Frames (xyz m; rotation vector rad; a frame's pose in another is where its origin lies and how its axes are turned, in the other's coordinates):
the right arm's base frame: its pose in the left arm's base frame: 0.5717 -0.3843 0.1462 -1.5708 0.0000 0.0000
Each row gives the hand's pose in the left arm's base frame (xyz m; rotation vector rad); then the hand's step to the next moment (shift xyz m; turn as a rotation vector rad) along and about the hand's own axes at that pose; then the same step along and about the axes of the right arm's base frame.
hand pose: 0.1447 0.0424 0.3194 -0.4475 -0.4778 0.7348
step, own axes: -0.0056 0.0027 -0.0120 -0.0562 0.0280 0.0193
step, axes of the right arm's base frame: 0.0016 0.0125 -0.0049 -0.0617 0.0139 -0.0179
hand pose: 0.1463 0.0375 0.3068 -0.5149 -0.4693 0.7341
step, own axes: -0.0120 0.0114 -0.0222 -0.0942 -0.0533 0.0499
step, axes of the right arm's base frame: -0.0010 0.0266 -0.0076 -0.0628 -0.0495 -0.0884
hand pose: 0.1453 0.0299 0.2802 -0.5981 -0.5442 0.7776
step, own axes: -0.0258 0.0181 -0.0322 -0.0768 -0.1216 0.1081
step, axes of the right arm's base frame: -0.0032 0.0407 -0.0190 -0.0574 -0.1404 -0.0968
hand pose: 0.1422 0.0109 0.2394 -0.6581 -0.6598 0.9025
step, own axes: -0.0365 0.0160 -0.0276 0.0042 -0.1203 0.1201
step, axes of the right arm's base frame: -0.0038 0.0376 -0.0303 -0.0299 -0.1657 -0.0240
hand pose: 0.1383 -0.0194 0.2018 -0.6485 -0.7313 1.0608
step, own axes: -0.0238 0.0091 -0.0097 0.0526 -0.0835 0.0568
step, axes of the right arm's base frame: -0.0044 0.0179 -0.0201 0.0154 -0.1097 0.0263
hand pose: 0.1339 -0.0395 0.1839 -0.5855 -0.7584 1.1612
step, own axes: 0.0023 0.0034 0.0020 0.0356 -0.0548 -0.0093
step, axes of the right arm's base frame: -0.0031 0.0008 0.0033 0.0468 -0.0433 0.0171
